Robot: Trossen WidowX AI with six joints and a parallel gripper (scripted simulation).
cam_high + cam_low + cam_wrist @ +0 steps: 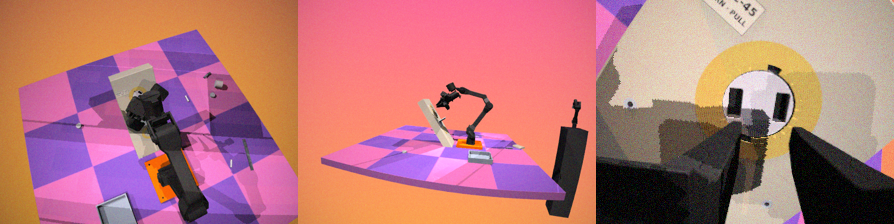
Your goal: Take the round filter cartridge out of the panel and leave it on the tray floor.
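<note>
Now: the round pale filter cartridge 4 cm ahead of my gripper tip, 3 cm below it and 1 cm to the left of it. Also, from my gripper tip: grey tray: 42 cm behind, 30 cm below, 20 cm to the left.
</note>
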